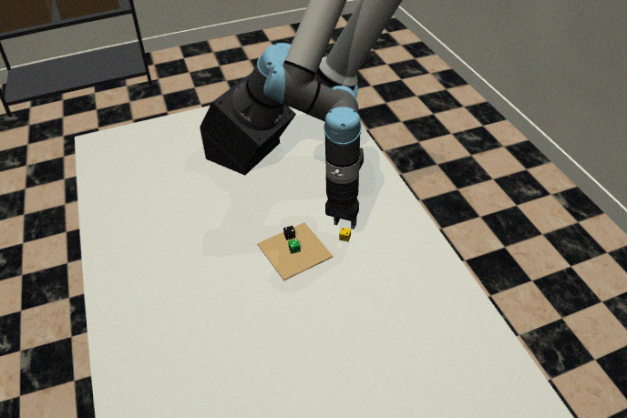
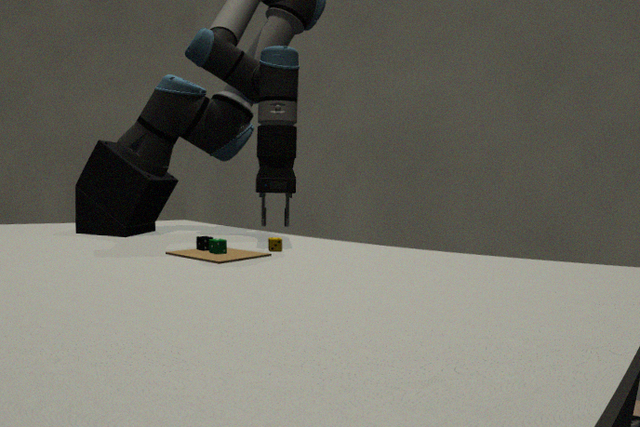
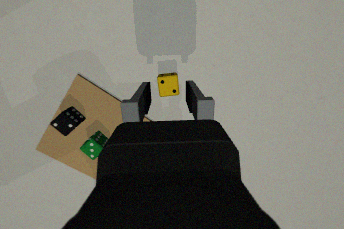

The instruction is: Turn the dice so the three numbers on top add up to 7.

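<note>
My hand is 5 cm above the yellow die. From my hand the other things lie so: black die 14 cm to the right, 5 cm below, 4 cm behind; tan mat 13 cm to the right, 6 cm below, 1 cm ahead; green die 13 cm to the right, 5 cm below, 1 cm ahead.
</note>
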